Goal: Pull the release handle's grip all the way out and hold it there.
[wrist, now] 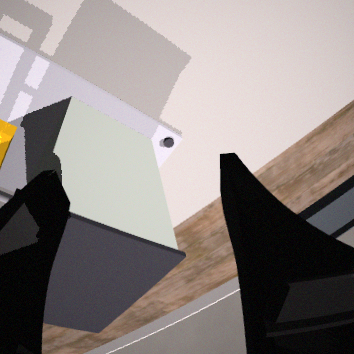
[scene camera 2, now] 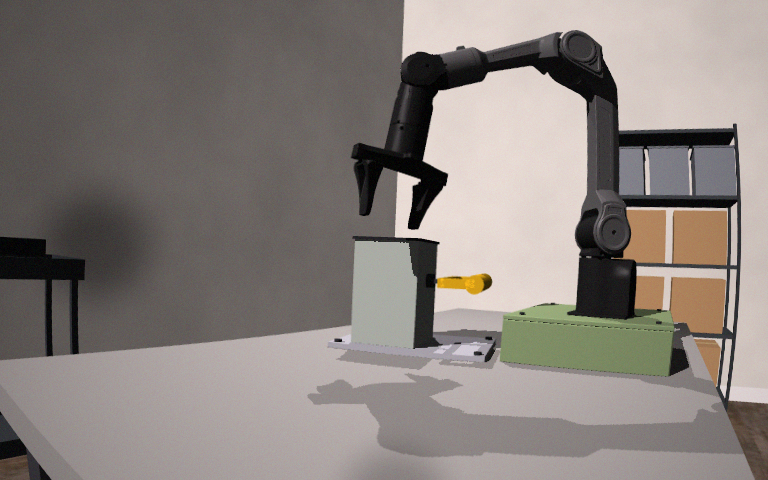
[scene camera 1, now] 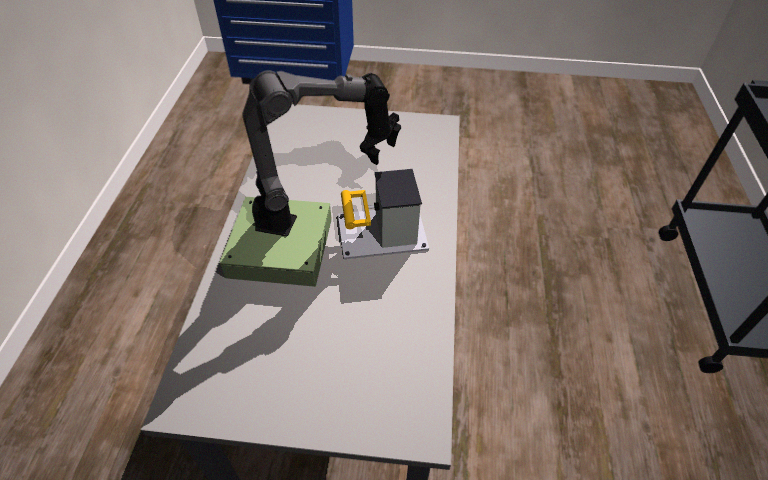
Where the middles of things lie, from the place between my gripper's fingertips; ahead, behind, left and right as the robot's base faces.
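Position of the pale base plate (scene camera 2: 474, 349), counted from my hand: 30 mm ahead of it, 120 mm to the right of it, 180 mm below it.
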